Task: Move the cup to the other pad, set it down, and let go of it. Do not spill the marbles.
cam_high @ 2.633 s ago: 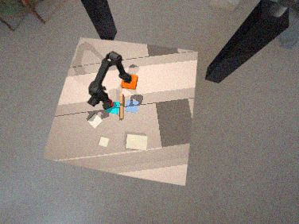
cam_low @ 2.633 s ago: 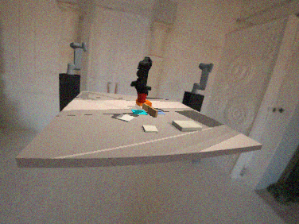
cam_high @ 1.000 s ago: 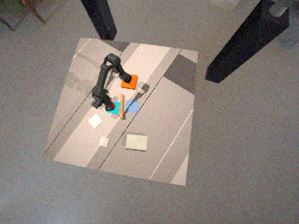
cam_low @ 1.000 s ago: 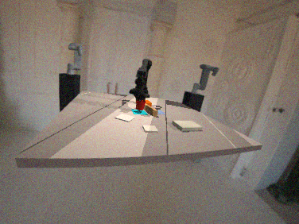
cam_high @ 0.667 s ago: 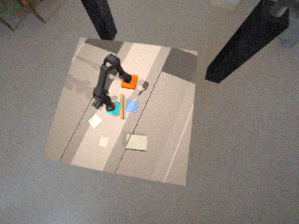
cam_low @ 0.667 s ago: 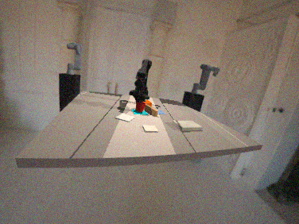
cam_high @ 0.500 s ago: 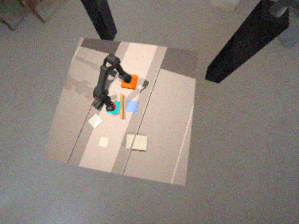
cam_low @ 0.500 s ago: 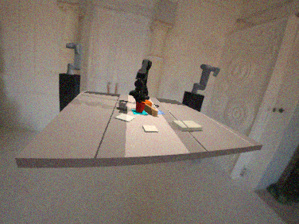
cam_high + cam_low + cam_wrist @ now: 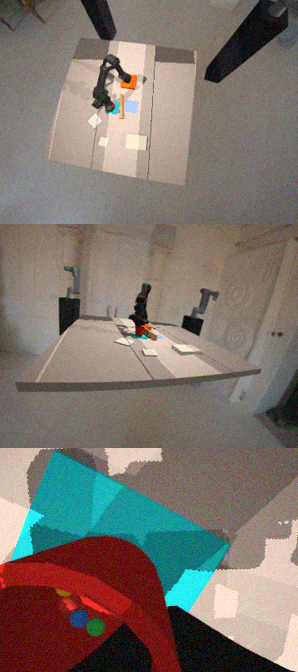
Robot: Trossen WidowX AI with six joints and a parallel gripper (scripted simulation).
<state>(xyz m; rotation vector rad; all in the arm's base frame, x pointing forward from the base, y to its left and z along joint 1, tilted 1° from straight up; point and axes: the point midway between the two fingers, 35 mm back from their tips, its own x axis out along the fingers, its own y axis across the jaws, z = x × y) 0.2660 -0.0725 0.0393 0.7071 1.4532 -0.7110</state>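
Now: gripper tip 20 mm to the right of the red cup and 20 mm short of it. From my gripper tip the other things lie so: wooden bar: 100 mm to the left, 30 mm below, 10 mm behind; then light blue pad: 190 mm to the left, 50 mm below, 40 mm behind; then cyan pad: 50 mm below, 20 mm to the left, 20 mm ahead.
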